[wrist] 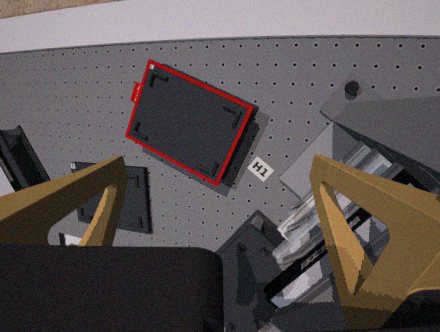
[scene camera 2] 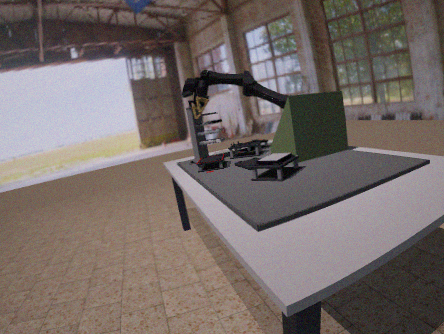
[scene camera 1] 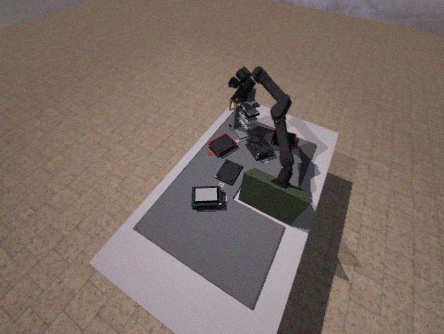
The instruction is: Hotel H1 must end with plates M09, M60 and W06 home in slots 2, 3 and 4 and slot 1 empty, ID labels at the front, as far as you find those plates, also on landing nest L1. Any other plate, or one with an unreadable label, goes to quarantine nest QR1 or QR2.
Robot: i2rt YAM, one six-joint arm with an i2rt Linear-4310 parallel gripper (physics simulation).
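Pixels of known places: gripper, fingertip midpoint: [wrist: 218, 165] [scene camera 2: 198, 115] [scene camera 1: 232, 108]; arm's base at its link origin: [scene camera 2: 308, 120] [scene camera 1: 281, 183].
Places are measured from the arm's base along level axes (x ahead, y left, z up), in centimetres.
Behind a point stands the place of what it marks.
My gripper [scene camera 1: 234, 104] @[x 49.1, y -25.0, z 9.9 cm] [scene camera 2: 200, 107] @[x 49.1, y -25.0, z 9.9 cm] [wrist: 218, 165] @[x 49.1, y -25.0, z 9.9 cm] is open and empty, high beside the upper part of hotel H1. The hotel has a grey post [scene camera 2: 197, 137] @[x 50.4, y -34.3, z -1.7 cm] and several stacked plates, clear and dark; a black plate [scene camera 2: 212, 121] @[x 41.3, y -30.1, z 5.6 cm] shows near the top. In the wrist view the stack lies at the right, partly behind a finger; its edge labels are too blurred to read. A red-rimmed nest [scene camera 1: 223, 144] @[x 46.6, y -12.6, z -11.6 cm] [scene camera 2: 211, 162] @[x 49.2, y -5.0, z -12.0 cm] [wrist: 190, 120] @[x 48.4, y -14.1, z -11.6 cm] stands near the H1 tag [wrist: 260, 169] @[x 42.6, y -24.4, z -15.6 cm] and holds no plate. A pale plate [scene camera 1: 206, 194] @[x 30.8, y 25.3, z -9.1 cm] [scene camera 2: 274, 157] @[x 31.6, y 26.5, z -9.2 cm] lies on a dark raised nest whose name I cannot read.
A second red-rimmed nest [scene camera 1: 286, 139] stands behind the arm. A dark fixture [scene camera 1: 260, 148] @[x 23.8, y -23.3, z -9.6 cm] [wrist: 250, 270] @[x 29.6, y -26.3, z -9.6 cm] is beside the hotel. A low black platform [scene camera 1: 229, 171] @[x 31.3, y 1.7, z -14.4 cm] [wrist: 137, 200] @[x 32.8, y -4.6, z -14.4 cm] lies mid-mat. A tall green block [scene camera 1: 272, 197] @[x -0.3, y 11.7, z 2.8 cm] [scene camera 2: 320, 125] @[x 1.3, y 11.9, z -2.3 cm] stands by the arm's base.
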